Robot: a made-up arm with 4 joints.
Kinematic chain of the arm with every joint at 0, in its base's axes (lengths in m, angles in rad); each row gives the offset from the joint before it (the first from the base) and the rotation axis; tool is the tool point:
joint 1: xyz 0 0 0.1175 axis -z
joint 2: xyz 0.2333 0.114 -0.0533 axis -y
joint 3: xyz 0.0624 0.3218 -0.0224 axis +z
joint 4: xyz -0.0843 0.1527 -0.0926 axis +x
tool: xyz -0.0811 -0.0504 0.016
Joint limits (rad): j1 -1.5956..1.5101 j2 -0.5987..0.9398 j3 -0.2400..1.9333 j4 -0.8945..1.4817
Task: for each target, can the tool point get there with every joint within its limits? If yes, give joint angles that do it. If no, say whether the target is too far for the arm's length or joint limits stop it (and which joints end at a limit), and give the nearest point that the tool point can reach.
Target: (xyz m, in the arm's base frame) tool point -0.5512 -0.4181 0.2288
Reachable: no: joint limits stop it (at a limit: joint 1, joint 2, joint 4) | nearest point -0.4745 0.0087 0.0111 | short by 0.485 m
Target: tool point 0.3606 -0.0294 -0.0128
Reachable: yes | joints 0.8504 0.5405 1.7656 -0.4234
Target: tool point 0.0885 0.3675 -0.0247
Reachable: yes | joints -0.5770 0.6580 1.6845 -0.0676
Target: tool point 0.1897 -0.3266 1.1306
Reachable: no: too far | nearest point 0.3515 -0.0671 0.0836 | short by 1.091 m
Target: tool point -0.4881 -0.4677 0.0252
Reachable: no: joint limits stop it (at a limit: joint 1, joint 2, joint 4) | nearest point -0.4582 0.0072 0.0125 | short by 0.476 m
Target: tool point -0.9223 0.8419 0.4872
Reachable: no: too far | nearest point -0.4588 0.4188 0.0474 | short by 0.766 m
